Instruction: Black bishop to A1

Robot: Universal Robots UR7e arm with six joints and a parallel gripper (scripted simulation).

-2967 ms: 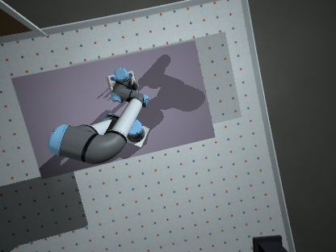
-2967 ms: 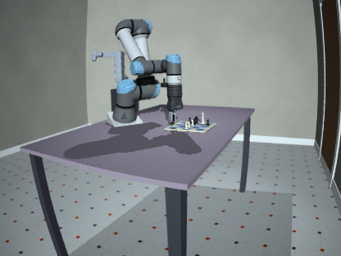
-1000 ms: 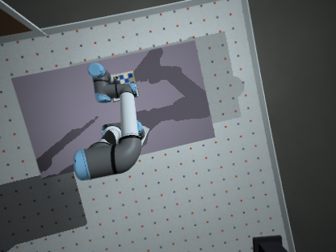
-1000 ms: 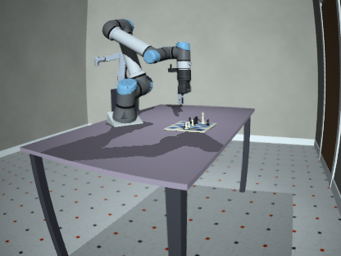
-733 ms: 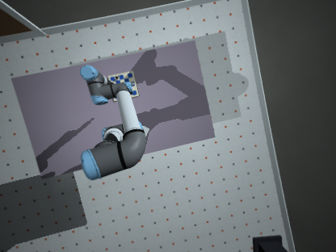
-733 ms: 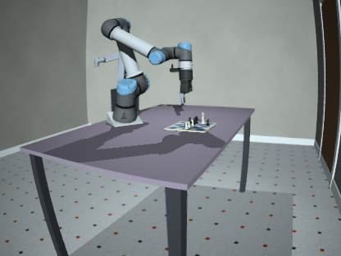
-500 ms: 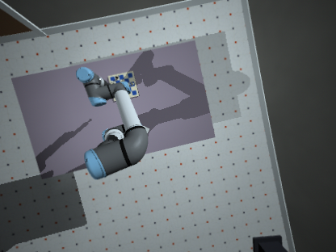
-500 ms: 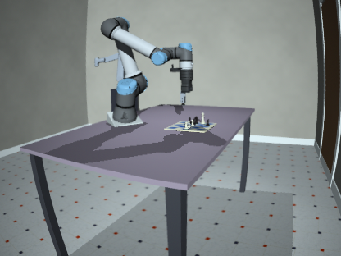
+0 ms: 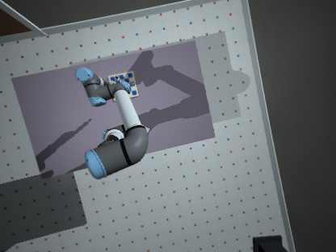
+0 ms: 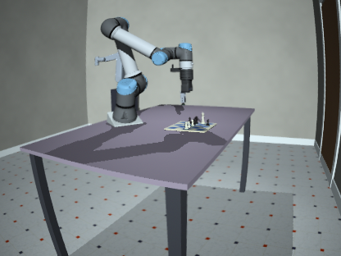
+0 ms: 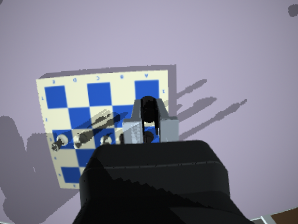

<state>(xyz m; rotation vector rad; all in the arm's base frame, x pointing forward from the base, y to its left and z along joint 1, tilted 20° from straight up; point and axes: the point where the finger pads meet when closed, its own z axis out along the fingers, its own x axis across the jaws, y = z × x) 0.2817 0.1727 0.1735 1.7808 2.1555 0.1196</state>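
Right now the chessboard is 90 mm ahead of my hand, 60 mm to the right of it and 130 mm below it. The rest, counted from my hand: tall white piece: 110 mm ahead, 20 mm to the left, 100 mm below.
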